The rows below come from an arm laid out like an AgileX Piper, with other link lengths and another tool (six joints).
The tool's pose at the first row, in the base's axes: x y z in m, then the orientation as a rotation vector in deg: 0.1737 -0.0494 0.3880 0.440 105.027 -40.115
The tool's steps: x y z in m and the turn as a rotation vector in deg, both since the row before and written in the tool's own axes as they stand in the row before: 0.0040 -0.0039 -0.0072 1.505 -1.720 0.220; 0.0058 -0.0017 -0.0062 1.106 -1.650 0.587; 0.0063 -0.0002 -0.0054 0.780 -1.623 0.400; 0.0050 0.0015 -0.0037 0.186 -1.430 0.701; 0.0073 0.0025 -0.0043 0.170 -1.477 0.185; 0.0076 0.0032 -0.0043 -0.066 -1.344 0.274; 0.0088 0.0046 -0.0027 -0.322 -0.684 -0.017; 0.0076 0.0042 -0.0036 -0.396 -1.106 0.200; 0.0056 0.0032 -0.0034 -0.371 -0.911 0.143; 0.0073 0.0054 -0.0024 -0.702 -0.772 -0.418; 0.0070 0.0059 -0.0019 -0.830 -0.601 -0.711; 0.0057 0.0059 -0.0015 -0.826 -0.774 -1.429; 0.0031 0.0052 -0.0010 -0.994 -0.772 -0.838; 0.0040 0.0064 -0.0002 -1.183 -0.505 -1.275
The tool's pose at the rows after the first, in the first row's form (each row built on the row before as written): 0.1647 -0.0506 0.3878 1.022 102.827 -41.139; 0.1567 -0.0510 0.3846 1.685 100.785 -41.533; 0.1499 -0.0507 0.3799 1.968 98.907 -41.765; 0.1458 -0.0495 0.3752 2.170 97.388 -41.275; 0.1411 -0.0480 0.3679 1.906 95.895 -41.148; 0.1367 -0.0461 0.3599 1.600 94.602 -40.765; 0.1342 -0.0444 0.3501 1.111 94.063 -40.450; 0.1310 -0.0422 0.3415 0.598 93.121 -39.870; 0.1281 -0.0402 0.3351 0.128 92.362 -39.373; 0.1267 -0.0376 0.3262 -0.985 91.902 -39.054; 0.1260 -0.0347 0.3173 -2.367 91.669 -38.875; 0.1258 -0.0316 0.3096 -4.378 91.310 -39.230; 0.1261 -0.0283 0.3044 -6.035 90.964 -38.987; 0.1274 -0.0248 0.2978 -8.093 90.945 -38.969
